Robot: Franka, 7 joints.
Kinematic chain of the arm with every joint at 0, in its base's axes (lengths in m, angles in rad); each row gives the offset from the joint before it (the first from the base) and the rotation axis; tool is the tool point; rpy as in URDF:
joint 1: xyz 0 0 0.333 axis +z
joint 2: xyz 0 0 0 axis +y
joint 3: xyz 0 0 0.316 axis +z
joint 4: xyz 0.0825 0 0 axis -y
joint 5: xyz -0.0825 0 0.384 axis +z
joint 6: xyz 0 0 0 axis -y
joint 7: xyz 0.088 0 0 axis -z
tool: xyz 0 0 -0.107 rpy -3.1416 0 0
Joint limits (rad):
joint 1: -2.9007..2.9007
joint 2: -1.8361..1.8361
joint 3: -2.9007..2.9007
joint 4: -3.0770..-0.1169
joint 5: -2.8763..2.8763
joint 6: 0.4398..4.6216
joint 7: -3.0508..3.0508
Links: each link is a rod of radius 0.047 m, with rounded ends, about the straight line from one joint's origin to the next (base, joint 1, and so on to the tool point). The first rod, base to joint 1, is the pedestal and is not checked.
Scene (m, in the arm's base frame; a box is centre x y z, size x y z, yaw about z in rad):
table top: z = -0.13
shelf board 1: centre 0.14 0.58 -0 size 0.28 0.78 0.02 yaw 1.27
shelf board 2: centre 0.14 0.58 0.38 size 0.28 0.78 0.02 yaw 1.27
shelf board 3: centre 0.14 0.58 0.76 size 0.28 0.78 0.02 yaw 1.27
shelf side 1: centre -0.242 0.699 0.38 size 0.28 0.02 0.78 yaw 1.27
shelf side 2: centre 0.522 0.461 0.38 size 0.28 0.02 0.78 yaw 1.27
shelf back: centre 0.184 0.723 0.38 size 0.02 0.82 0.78 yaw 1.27
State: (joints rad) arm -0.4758 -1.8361 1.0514 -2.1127 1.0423 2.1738 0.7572
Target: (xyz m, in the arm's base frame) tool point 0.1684 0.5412 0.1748
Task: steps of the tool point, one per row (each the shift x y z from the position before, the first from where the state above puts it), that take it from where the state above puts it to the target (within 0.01 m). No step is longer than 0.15 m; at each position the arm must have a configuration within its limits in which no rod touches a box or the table.
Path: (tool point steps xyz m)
1: -0.0455 -0.0963 0.0161
2: -0.0136 -0.0943 -0.0161
3: 0.0402 0.0229 -0.0975
4: 0.0235 -0.0042 -0.1002
5: 0.0064 -0.0286 -0.0937
6: -0.0089 -0.0484 -0.0794
7: 0.0250 0.1000 0.0044
8: 0.0285 0.0908 0.0032
9: 0.0300 0.0784 -0.0076

